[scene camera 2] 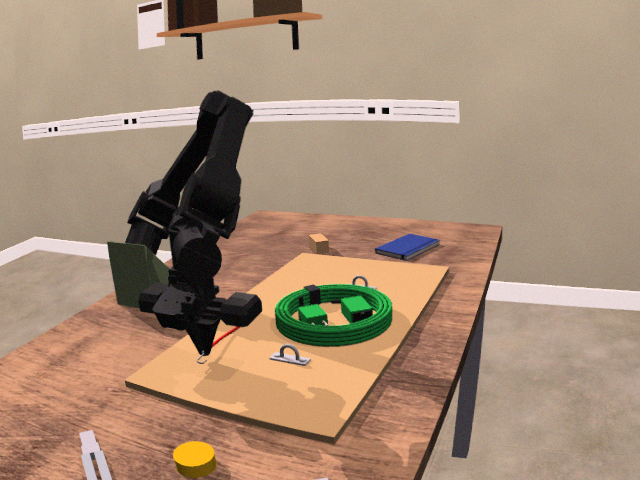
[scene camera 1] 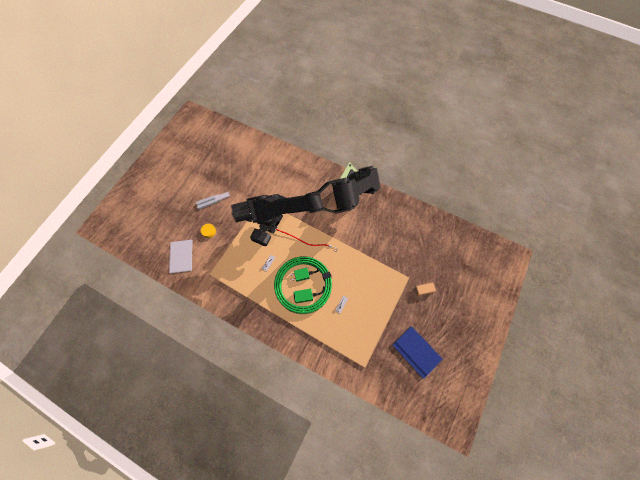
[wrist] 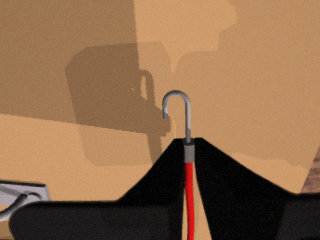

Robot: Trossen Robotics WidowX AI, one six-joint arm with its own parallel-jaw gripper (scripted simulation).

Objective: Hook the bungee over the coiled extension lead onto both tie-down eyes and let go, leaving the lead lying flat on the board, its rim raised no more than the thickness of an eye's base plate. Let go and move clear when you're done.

Labels:
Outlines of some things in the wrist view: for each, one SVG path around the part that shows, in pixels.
My gripper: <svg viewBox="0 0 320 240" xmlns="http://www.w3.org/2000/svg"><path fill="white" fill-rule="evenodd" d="M182 138L173 139L149 171L117 200L35 201L21 206L11 214L8 222L9 230L14 240L182 240L185 190L185 149ZM194 138L196 180L212 240L320 240L320 192L292 193L251 171L202 137Z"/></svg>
A grey bungee hook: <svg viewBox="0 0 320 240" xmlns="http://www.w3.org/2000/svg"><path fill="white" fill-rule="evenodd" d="M172 90L163 97L163 119L168 118L168 99L172 96L183 98L185 101L186 138L182 138L185 149L185 163L192 163L195 158L194 138L191 138L190 99L184 92Z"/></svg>

